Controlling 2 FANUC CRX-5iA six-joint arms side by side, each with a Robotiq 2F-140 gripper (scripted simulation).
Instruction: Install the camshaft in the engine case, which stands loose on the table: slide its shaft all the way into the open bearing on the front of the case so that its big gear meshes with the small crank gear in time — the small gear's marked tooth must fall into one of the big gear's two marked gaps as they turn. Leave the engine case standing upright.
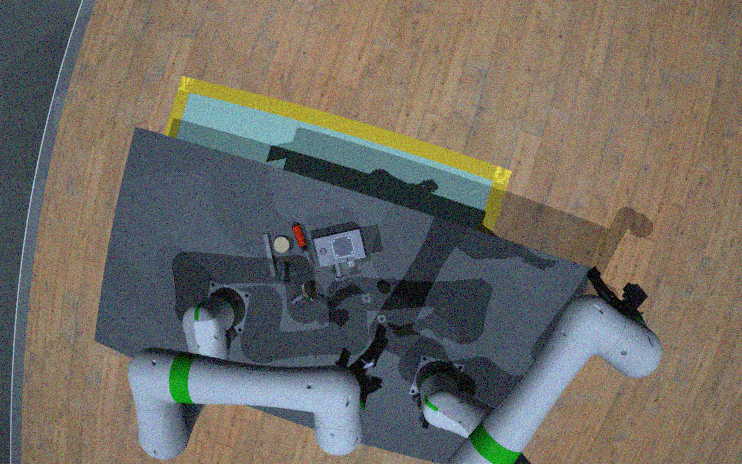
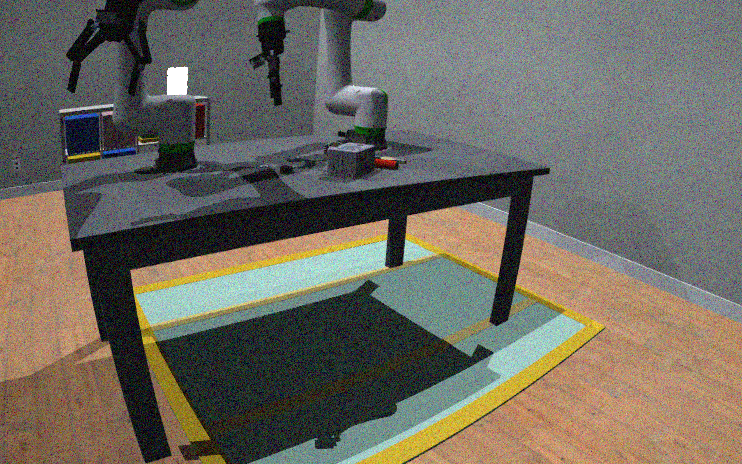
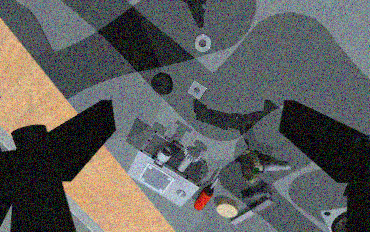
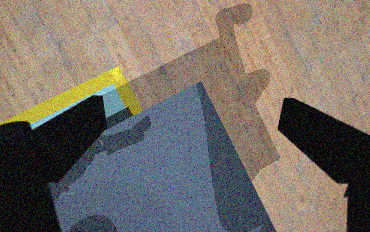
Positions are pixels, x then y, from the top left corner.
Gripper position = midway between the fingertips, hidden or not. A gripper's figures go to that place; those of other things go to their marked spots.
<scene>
The left gripper (image 2: pixel 276 101): 1.59 m from the lens. The right gripper (image 2: pixel 100 92): 1.05 m from the lens.
</scene>
